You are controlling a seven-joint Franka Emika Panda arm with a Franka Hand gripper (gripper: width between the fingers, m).
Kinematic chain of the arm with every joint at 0, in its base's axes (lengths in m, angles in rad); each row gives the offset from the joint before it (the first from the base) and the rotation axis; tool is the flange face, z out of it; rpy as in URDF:
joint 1: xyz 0 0 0.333 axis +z
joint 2: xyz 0 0 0 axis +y
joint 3: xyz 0 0 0.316 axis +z
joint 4: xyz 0.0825 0 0 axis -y
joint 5: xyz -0.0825 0 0.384 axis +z
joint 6: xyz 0 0 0 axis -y
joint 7: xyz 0.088 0 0 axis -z
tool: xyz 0 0 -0.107 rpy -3.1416 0 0
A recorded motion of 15 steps. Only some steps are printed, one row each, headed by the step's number.
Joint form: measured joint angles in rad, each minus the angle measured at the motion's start. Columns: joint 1, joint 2, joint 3, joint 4, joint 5, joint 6, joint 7.
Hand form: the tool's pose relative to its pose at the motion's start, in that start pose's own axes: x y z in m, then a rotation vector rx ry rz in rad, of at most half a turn. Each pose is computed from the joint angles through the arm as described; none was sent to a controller.
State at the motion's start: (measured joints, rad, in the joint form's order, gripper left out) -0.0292 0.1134 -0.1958 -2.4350 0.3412 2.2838 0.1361
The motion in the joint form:
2: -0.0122 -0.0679 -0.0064 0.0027 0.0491 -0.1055 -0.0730
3: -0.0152 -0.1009 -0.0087 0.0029 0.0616 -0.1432 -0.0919
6: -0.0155 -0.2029 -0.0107 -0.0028 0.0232 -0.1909 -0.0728
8: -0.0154 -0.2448 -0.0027 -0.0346 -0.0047 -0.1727 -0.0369
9: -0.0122 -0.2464 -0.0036 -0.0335 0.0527 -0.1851 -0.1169
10: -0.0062 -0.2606 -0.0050 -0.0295 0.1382 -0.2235 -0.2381
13: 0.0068 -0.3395 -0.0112 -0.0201 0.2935 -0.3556 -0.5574
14: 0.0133 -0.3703 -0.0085 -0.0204 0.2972 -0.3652 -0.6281
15: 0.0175 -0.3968 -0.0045 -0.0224 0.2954 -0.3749 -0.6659
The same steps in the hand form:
2: -0.0126 -0.0002 -0.0240 0.0674 -0.0475 -0.0471
3: -0.0187 -0.0014 -0.0359 0.0923 -0.0571 -0.0659
6: -0.0351 -0.0050 -0.0727 0.1017 -0.0219 -0.0984
8: -0.0452 -0.0043 -0.0765 0.0870 0.0026 -0.0882
9: -0.0474 -0.0080 -0.0766 0.1353 -0.0108 -0.1427
10: -0.0541 -0.0154 -0.0812 0.2150 -0.0317 -0.2349
13: -0.0812 -0.0333 -0.1090 0.4023 -0.0417 -0.5420
14: -0.0891 -0.0379 -0.1194 0.4153 -0.0135 -0.6338
15: -0.0965 -0.0411 -0.1272 0.4200 0.0030 -0.6920

